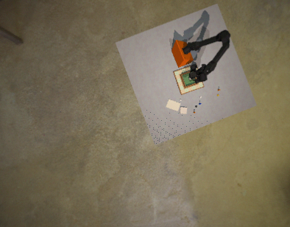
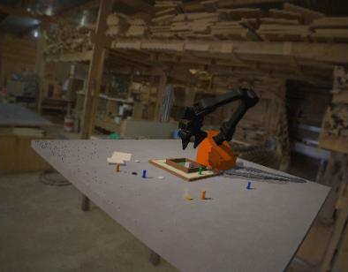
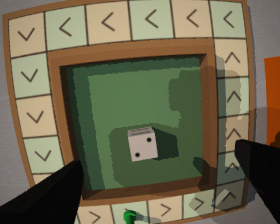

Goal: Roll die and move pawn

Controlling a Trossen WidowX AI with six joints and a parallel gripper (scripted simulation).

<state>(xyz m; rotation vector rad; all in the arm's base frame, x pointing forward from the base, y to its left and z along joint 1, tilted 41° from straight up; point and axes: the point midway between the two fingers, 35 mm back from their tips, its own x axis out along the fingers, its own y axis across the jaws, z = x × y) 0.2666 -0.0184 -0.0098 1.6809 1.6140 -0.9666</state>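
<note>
The green pawn lies 40 mm ahead of my gripper tip, 110 mm to the left of it and 80 mm below it. From my gripper tip the other things lie so: white die (10 mm ahead, 20 mm to the left, 80 mm below).
</note>
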